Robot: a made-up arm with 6 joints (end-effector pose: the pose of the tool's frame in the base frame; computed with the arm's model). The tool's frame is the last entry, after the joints. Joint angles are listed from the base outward.
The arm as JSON. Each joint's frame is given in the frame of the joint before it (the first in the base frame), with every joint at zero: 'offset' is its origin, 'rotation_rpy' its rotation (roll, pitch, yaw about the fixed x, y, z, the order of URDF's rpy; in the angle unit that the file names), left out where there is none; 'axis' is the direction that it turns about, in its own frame. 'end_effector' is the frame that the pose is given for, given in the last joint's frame.
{
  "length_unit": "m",
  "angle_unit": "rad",
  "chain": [
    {
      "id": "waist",
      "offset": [
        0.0,
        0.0,
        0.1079
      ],
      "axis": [
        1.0,
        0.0,
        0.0
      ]
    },
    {
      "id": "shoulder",
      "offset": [
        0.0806,
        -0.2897,
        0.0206
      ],
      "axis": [
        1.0,
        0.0,
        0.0
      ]
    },
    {
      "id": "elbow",
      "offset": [
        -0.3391,
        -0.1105,
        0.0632
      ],
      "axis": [
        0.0,
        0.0,
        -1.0
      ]
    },
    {
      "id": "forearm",
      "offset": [
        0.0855,
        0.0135,
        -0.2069
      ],
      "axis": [
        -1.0,
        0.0,
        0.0
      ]
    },
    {
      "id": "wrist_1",
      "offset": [
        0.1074,
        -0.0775,
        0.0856
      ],
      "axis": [
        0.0,
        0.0,
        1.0
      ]
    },
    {
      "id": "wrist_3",
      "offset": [
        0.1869,
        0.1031,
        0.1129
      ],
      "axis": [
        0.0,
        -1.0,
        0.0
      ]
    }
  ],
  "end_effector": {
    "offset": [
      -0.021,
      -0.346,
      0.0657
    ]
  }
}
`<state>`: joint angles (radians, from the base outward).
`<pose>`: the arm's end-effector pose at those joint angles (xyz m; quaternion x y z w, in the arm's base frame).
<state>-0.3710 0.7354 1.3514 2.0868 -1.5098 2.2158</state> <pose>-0.0183 -0.2748 0.2211 -0.8222 -0.1912 0.5222 0.1212</pose>
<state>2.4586 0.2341 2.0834 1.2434 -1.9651 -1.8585</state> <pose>-0.0799 0.2117 -0.2344 0.1818 -0.8215 0.4591 0.2851</pose>
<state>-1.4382 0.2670 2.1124 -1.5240 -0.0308 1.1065</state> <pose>-0.5957 -0.5415 0.4616 0.0206 0.9741 0.2225 0.0356</pose>
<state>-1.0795 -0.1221 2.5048 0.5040 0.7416 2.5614</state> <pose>-0.6738 -0.2096 0.7219 0.8221 0.5559 -0.1067 0.0606</pose>
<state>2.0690 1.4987 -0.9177 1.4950 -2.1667 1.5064</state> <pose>-0.4566 0.1325 -0.0526 0.0350 0.4836 -0.8189 0.3070</pose>
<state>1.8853 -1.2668 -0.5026 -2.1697 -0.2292 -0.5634</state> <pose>0.0376 0.4530 -0.6267 0.8472 0.3235 0.4085 0.1036</pose>
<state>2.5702 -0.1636 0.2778 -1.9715 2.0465 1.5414</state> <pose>0.0249 0.5902 -0.2763 0.0707 0.3554 0.7126 0.6008</pose>
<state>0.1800 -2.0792 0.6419 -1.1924 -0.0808 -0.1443</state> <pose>-0.1936 -0.4299 0.7639 -0.3114 -0.2634 -0.0665 0.9106</pose>
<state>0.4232 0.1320 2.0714 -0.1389 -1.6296 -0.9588</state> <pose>-0.5004 -0.2283 0.1140 -0.4181 -0.0894 0.8266 0.3659</pose>
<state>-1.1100 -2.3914 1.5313 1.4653 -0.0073 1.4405</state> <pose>-0.0815 0.2082 0.0479 0.5685 0.0675 -0.0175 0.8197</pose>
